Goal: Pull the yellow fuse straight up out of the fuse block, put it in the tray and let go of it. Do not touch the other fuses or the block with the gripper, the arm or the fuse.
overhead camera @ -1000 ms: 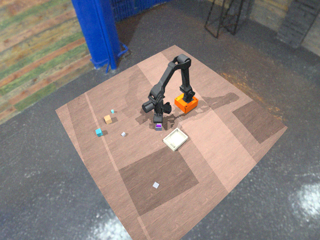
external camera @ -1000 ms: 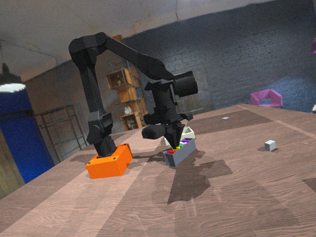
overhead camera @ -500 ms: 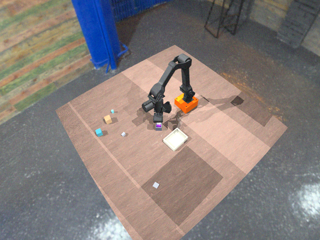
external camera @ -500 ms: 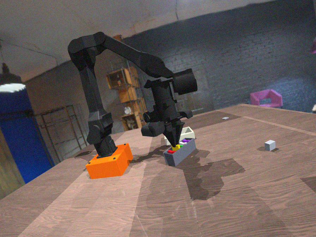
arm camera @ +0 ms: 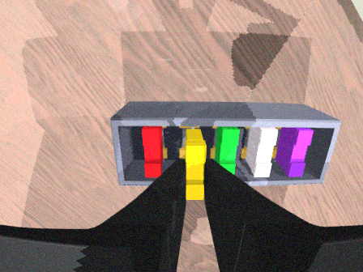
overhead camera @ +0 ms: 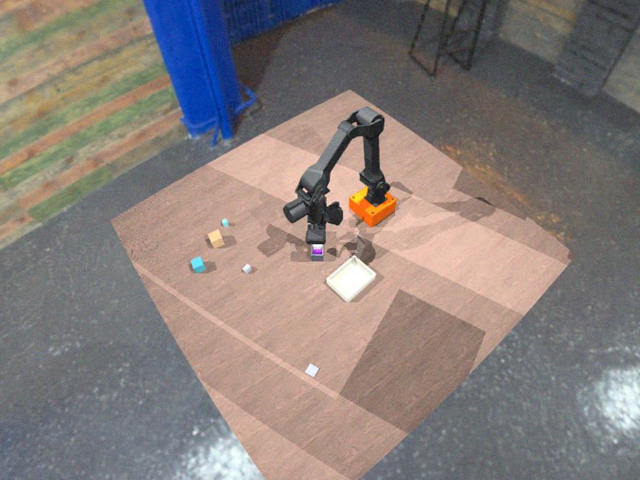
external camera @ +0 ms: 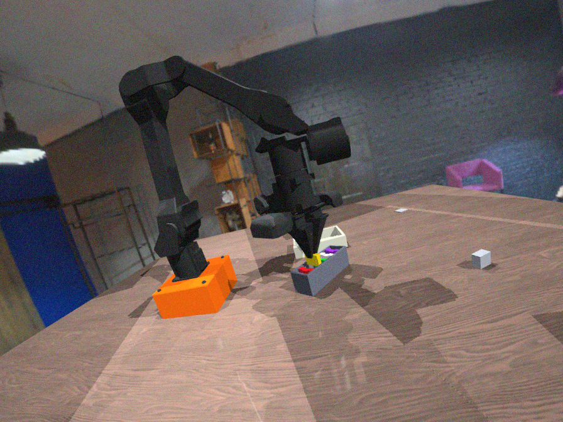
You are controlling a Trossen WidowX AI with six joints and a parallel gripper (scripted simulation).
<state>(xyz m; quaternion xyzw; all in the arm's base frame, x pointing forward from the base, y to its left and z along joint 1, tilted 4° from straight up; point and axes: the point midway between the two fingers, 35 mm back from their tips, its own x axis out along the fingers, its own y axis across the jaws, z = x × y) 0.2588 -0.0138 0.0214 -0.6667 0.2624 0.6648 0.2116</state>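
Right now the green fuse is 30 mm below my gripper tip, 20 mm to the left of it and 10 mm ahead of it. Round my gripper tip: yellow fuse (10 mm below); then red fuse (30 mm below, 20 mm to the right, 10 mm behind); then white fuse (30 mm to the left, 30 mm below, 30 mm ahead).
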